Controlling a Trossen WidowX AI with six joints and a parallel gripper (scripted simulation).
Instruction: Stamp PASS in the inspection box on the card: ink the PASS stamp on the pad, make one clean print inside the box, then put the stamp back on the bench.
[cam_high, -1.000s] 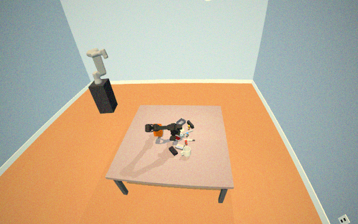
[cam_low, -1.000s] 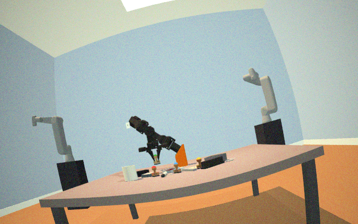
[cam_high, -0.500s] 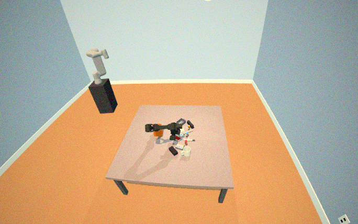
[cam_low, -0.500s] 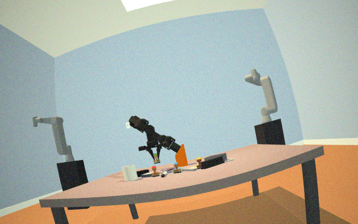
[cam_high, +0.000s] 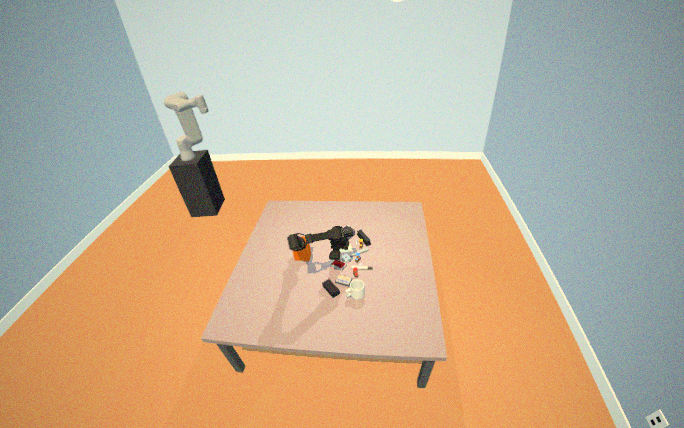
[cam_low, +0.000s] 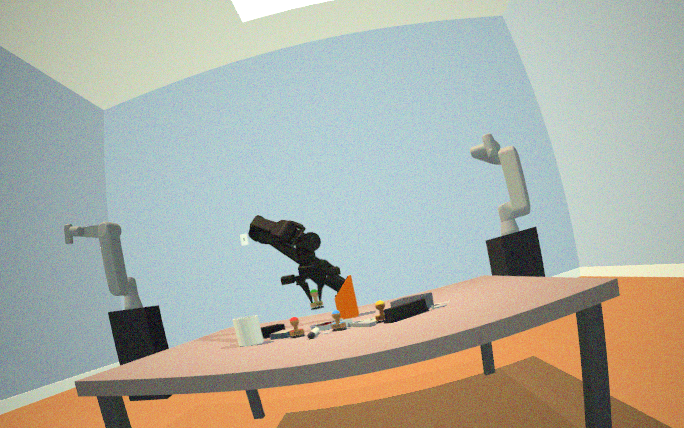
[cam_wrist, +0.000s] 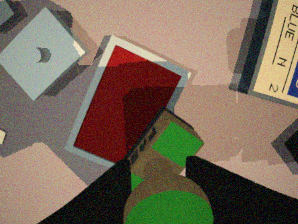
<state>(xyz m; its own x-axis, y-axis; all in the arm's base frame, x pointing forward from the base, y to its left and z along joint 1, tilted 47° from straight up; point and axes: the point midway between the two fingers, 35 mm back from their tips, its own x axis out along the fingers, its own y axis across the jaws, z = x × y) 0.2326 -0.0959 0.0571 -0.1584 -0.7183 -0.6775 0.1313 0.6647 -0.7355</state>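
The red ink pad is 10 mm to the left of my gripper tip and 90 mm below it. From my gripper tip the other things lie so: red-knob stamp 110 mm ahead, 80 mm to the right, 70 mm below; green-knob stamp right at my gripper tip; stamp pad box 30 mm ahead, 120 mm to the right, 80 mm below.
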